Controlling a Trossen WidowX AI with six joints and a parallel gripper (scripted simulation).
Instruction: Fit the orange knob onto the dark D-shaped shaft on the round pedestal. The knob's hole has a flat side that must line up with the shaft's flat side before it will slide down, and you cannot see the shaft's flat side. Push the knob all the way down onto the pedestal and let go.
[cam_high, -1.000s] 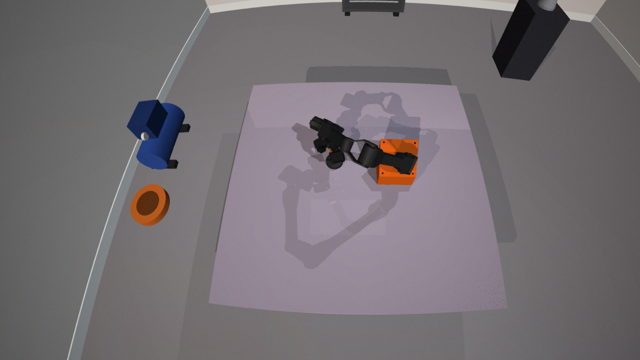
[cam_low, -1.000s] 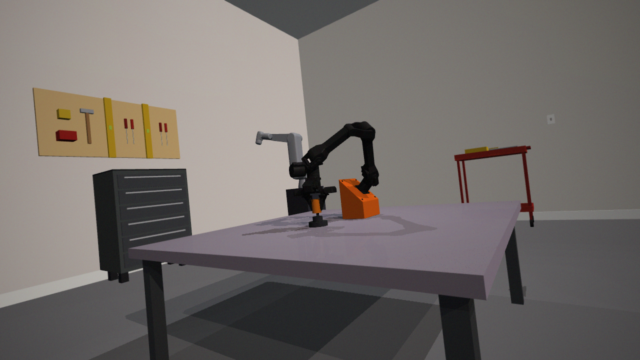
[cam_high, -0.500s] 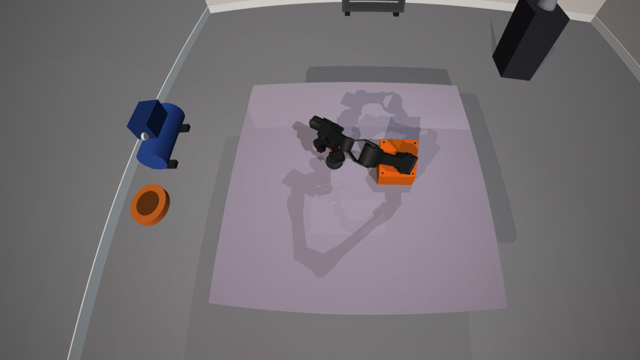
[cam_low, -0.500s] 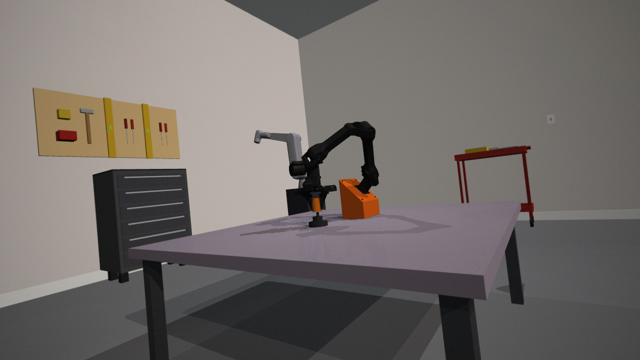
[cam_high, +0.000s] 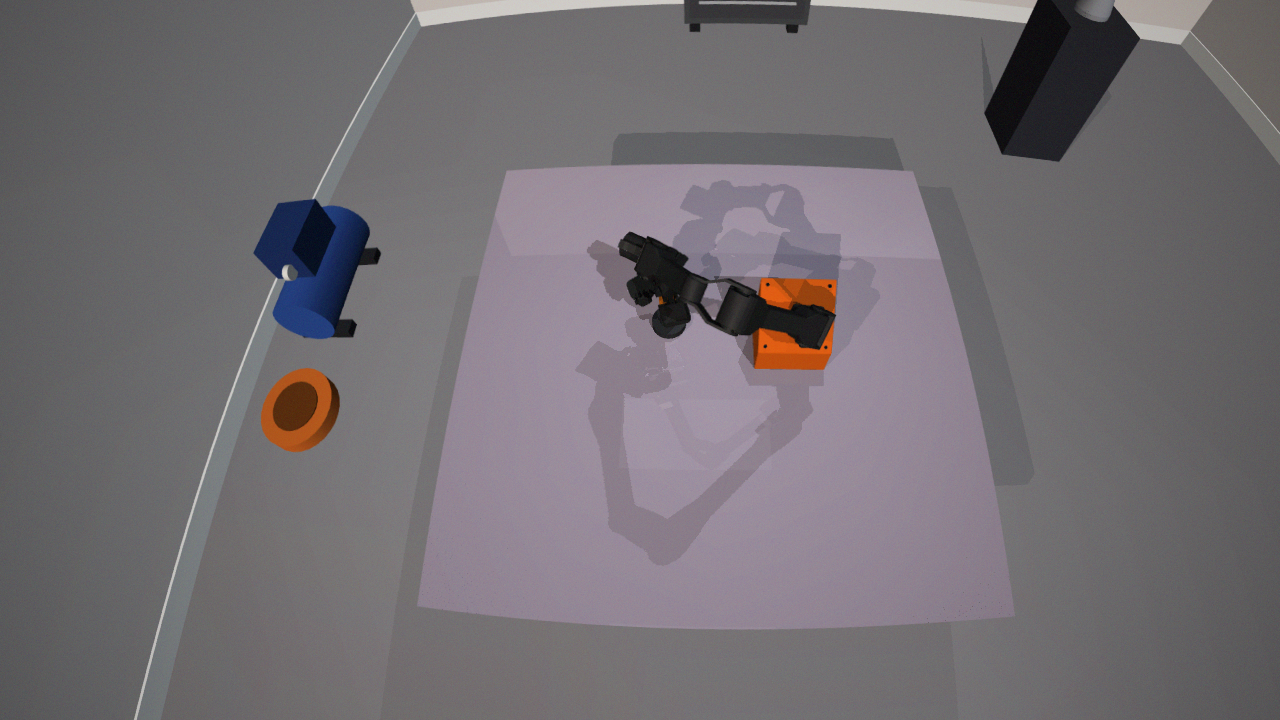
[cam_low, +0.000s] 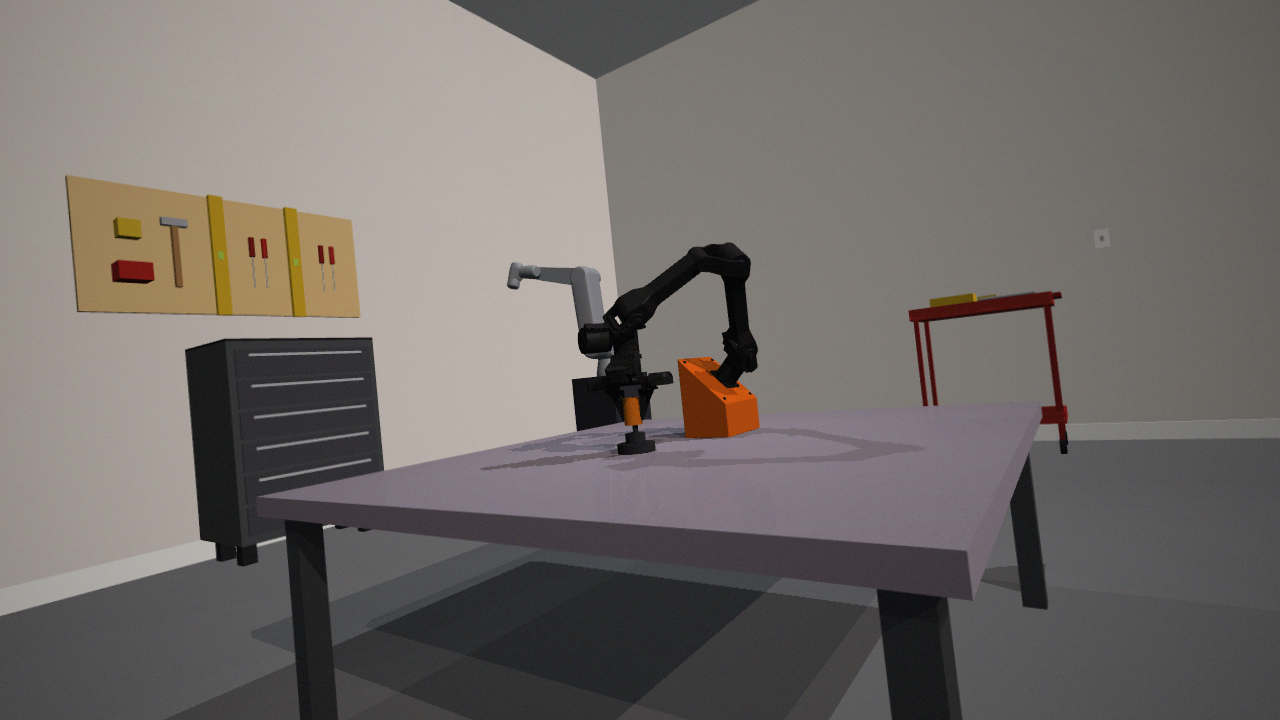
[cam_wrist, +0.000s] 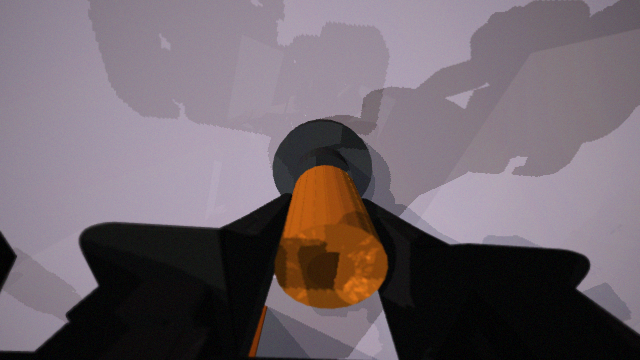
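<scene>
Right now the orange knob is 2 cm above my gripper tip. The rest, counted from my gripper tip: short shaft (4 cm below).
</scene>
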